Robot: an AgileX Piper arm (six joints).
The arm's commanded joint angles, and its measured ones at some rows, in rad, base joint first. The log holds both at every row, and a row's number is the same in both.
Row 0, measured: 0.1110 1.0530 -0.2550 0.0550 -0.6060 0.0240
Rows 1 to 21, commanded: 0.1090 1.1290 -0.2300 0.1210 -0.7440 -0.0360; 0.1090 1.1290 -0.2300 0.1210 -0.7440 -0.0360; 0.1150 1.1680 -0.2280 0.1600 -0.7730 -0.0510; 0.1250 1.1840 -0.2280 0.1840 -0.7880 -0.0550; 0.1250 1.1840 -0.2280 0.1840 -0.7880 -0.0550; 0.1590 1.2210 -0.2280 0.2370 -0.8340 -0.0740; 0.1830 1.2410 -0.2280 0.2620 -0.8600 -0.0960; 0.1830 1.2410 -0.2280 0.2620 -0.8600 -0.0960; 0.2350 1.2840 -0.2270 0.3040 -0.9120 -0.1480; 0.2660 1.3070 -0.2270 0.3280 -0.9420 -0.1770; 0.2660 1.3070 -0.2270 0.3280 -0.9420 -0.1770; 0.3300 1.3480 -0.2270 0.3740 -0.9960 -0.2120; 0.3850 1.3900 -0.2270 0.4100 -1.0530 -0.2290; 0.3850 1.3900 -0.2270 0.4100 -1.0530 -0.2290; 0.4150 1.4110 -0.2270 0.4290 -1.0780 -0.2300; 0.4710 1.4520 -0.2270 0.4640 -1.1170 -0.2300; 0.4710 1.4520 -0.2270 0.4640 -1.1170 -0.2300; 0.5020 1.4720 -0.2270 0.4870 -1.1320 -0.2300; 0.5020 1.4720 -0.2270 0.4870 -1.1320 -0.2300; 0.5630 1.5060 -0.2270 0.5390 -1.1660 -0.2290; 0.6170 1.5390 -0.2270 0.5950 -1.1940 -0.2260
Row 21, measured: 0.5520 1.5030 -0.2330 0.5180 -1.1360 -0.2140
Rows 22 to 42, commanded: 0.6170 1.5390 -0.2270 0.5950 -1.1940 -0.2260; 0.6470 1.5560 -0.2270 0.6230 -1.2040 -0.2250; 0.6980 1.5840 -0.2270 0.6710 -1.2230 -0.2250; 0.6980 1.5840 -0.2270 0.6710 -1.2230 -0.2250; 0.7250 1.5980 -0.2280 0.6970 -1.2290 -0.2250; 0.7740 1.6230 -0.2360 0.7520 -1.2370 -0.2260; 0.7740 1.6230 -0.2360 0.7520 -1.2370 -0.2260; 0.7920 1.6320 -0.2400 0.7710 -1.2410 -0.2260; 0.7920 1.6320 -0.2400 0.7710 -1.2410 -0.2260; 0.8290 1.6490 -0.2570 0.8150 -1.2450 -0.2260; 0.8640 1.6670 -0.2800 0.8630 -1.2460 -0.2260; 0.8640 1.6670 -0.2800 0.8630 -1.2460 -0.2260; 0.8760 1.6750 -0.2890 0.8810 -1.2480 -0.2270; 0.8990 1.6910 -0.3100 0.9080 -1.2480 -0.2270; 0.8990 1.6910 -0.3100 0.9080 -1.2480 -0.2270; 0.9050 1.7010 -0.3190 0.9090 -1.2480 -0.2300; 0.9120 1.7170 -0.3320 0.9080 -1.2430 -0.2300; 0.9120 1.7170 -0.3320 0.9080 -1.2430 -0.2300; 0.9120 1.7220 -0.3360 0.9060 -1.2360 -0.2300; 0.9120 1.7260 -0.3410 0.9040 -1.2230 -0.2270; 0.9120 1.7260 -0.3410 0.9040 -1.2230 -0.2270
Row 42, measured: 0.9050 1.7200 -0.3280 0.9010 -1.2100 -0.2140
